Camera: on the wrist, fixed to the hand. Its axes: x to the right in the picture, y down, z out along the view.
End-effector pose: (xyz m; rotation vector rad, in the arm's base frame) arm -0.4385 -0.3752 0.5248 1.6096 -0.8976 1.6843
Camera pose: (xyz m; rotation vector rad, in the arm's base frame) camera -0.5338 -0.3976 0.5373 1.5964 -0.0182 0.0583
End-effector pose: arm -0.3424 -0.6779 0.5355 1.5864 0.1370 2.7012
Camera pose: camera -0.3782 -0.7697 0.5408 1.0970 0.4529 1.0859
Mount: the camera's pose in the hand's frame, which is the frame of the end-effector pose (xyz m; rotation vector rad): 0.0176 0.0905 -0.0353 -0.4402 -0.4647 -1.5213
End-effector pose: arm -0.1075 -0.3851 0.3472 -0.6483 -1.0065 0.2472
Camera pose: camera -0.0596 -0.3191 0.2915 -0.0561 -1.7561 -1.2350
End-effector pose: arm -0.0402 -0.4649 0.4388 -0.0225 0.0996 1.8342
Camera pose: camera -0.1334 -0.4743 0.4076 0.0191 -0.5245 0.2794
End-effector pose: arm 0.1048 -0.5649 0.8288 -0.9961 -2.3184 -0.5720
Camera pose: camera 0.1740 -0.5183 0.8815 -0.6533 2.3653 1.1733
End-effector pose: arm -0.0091 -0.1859 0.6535 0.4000 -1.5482 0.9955
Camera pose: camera -0.0572 -0.1018 0.6347 1.2591 -1.2599 -0.6398
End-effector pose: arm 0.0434 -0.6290 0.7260 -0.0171 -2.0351 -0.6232
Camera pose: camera 0.0861 -0.5699 0.7925 -1.2836 1.9317 2.0637
